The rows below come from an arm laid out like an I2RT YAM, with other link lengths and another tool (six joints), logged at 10 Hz.
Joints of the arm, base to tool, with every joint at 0 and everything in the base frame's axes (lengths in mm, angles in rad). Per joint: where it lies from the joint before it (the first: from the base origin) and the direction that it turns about. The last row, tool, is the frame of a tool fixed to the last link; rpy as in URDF.
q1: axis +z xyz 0 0 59.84
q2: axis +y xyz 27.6 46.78 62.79
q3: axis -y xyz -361.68 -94.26 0
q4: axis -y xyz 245 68.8 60
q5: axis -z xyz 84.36 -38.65 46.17
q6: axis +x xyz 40.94 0 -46.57
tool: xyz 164 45 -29 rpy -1.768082 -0.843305 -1.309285
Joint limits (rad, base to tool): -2.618..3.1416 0..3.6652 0..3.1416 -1.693..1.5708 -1.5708..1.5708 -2.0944..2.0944
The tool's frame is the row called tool.
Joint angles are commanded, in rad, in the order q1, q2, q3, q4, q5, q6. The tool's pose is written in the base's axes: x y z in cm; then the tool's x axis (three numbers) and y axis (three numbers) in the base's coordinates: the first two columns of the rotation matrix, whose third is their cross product. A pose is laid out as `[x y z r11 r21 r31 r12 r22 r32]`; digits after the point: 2 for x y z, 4 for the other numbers.
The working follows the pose.
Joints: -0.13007 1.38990 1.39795 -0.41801 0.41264 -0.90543
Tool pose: [42.10 -15.08 38.19 0.6086 0.0273 0.7930 -0.3977 -0.8543 0.3346]
Where each joint sits with the arm in this pose, in the base's axes (m; each line is computed from the numbers above, not from the rounded line before):
q1: 0.0000 0.0000 0.0598
q2: 0.0334 0.0428 0.1226
q3: -0.0433 -0.0422 0.4784
q4: 0.2081 -0.0057 0.5404
q5: 0.2980 -0.0565 0.5491
q6: 0.3116 -0.0748 0.4914
the tool: 0.4210 -0.1508 0.3819

